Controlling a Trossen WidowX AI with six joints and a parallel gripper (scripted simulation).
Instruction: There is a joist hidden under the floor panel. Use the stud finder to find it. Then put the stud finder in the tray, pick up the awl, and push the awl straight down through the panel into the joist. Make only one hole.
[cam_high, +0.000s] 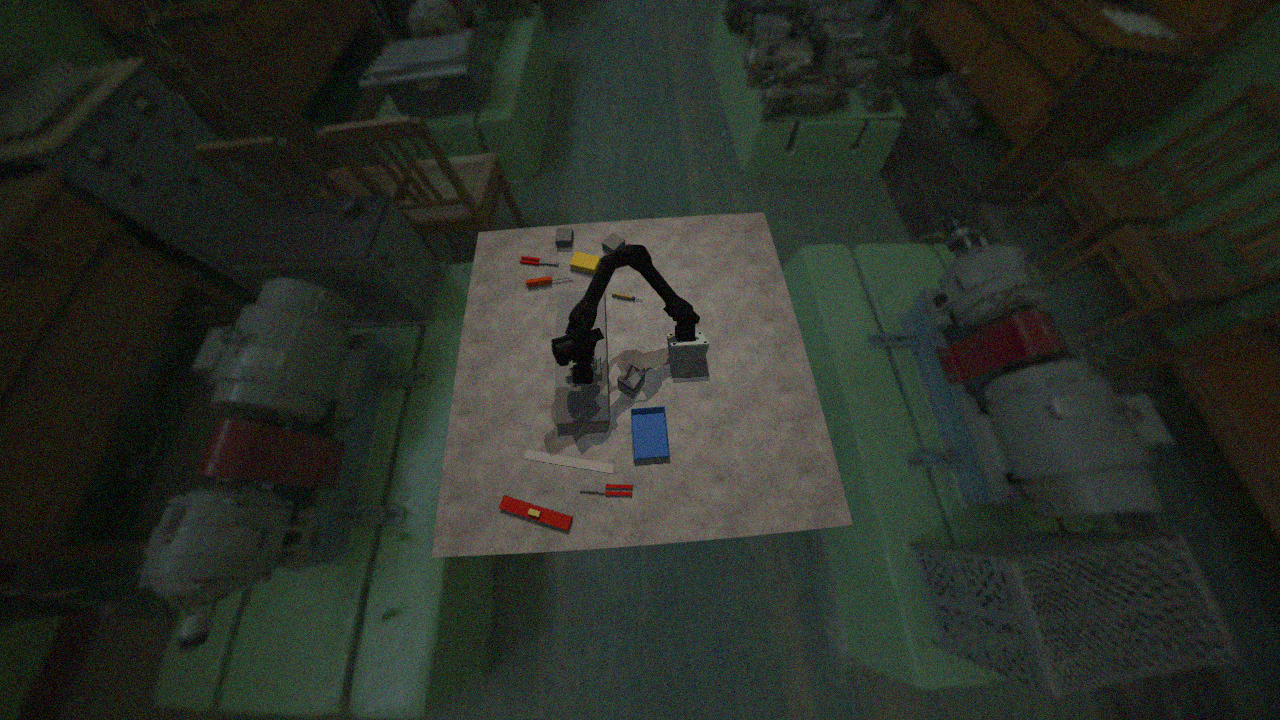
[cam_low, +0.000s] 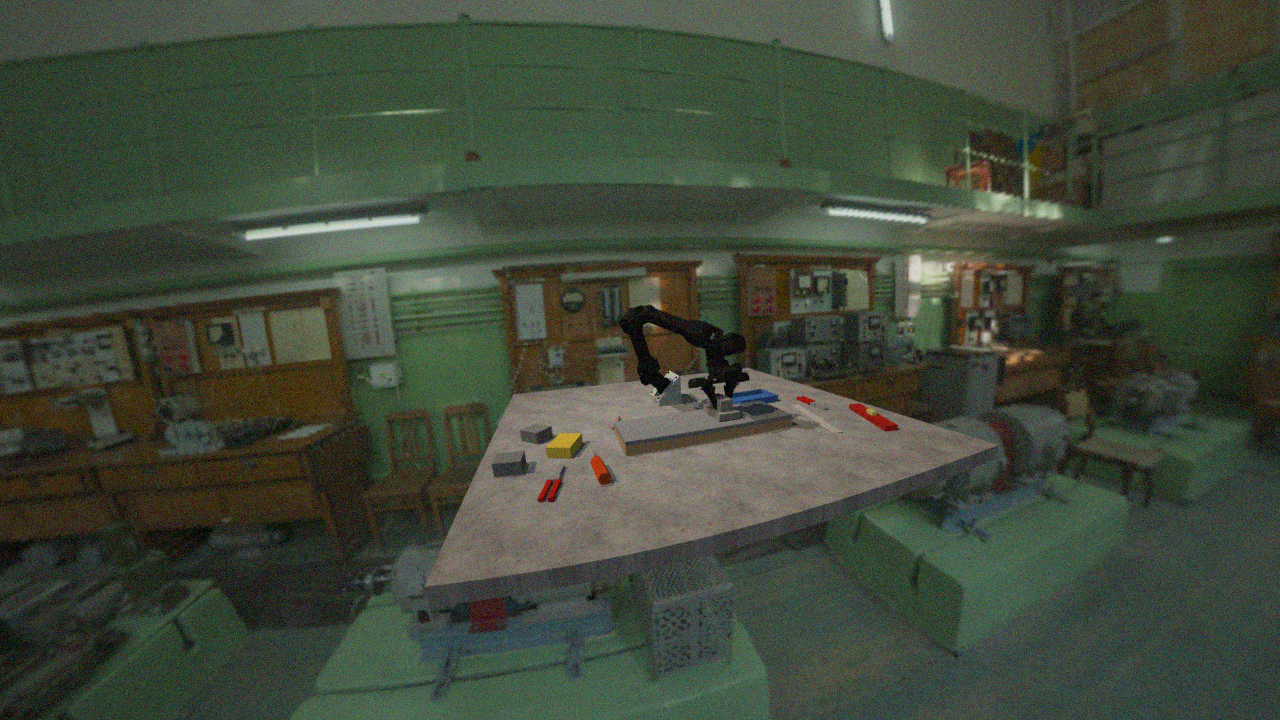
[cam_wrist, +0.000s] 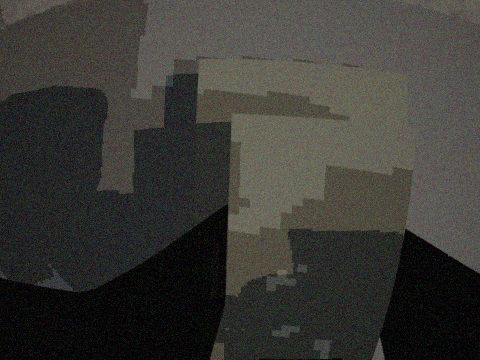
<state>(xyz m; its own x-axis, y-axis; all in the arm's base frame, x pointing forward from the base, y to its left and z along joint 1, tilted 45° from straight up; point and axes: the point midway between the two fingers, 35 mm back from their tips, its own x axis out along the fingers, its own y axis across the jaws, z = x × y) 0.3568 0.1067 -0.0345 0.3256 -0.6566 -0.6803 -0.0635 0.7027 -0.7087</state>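
My gripper tip is now 4 cm past the dark display and 3 cm below it. Round my gripper tip: white ruler 3 cm ahead, 31 cm to the left, 6 cm below; then stud finder 2 cm behind, 2 cm above; then blue tray 24 cm behind, 22 cm to the left, 5 cm below.
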